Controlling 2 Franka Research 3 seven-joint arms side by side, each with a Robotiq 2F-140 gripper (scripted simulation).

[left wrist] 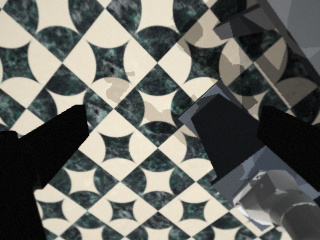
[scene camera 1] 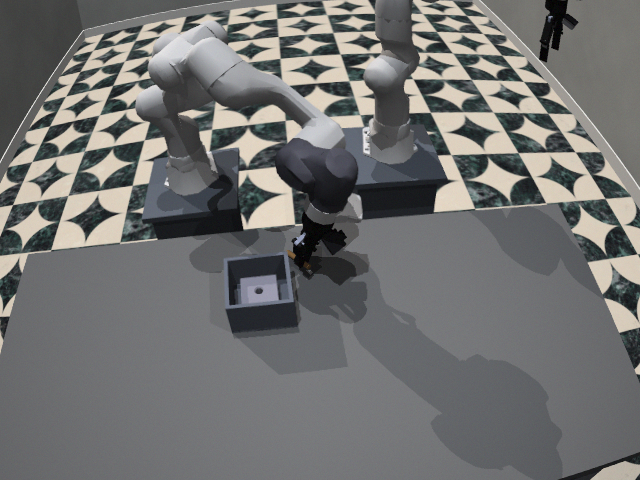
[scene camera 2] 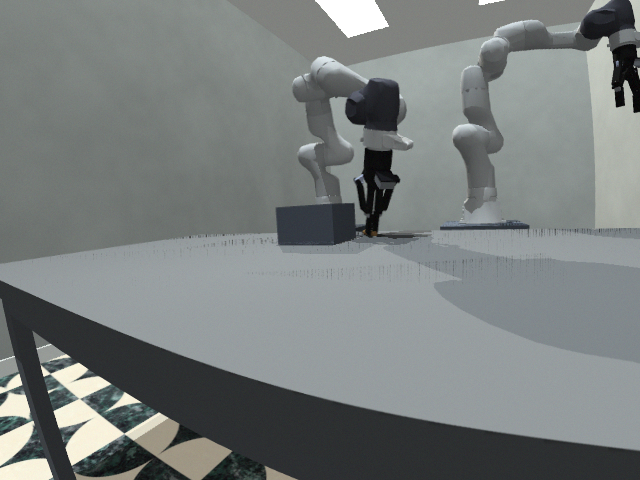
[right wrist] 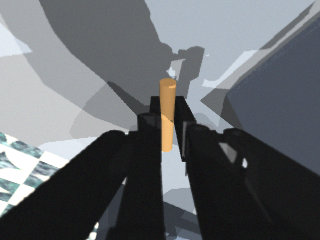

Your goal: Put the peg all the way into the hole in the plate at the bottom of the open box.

Labels:
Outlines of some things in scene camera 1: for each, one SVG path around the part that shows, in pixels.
My right gripper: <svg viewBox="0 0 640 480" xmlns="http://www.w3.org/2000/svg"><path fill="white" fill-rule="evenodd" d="M305 211L302 215L303 229L300 233L301 236L292 239L293 253L296 255L294 262L300 268L303 267L305 261L309 262L312 252L317 250L315 246L323 238L320 238L318 235L328 233L334 223L322 225L313 222L308 218Z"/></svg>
A dark blue-grey box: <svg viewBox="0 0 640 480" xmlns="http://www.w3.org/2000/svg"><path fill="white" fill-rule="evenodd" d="M288 251L224 258L225 309L232 333L297 327ZM276 275L280 300L241 304L240 278Z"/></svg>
A pale plate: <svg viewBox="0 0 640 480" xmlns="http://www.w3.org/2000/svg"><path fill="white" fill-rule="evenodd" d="M276 275L240 278L242 304L279 300Z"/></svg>

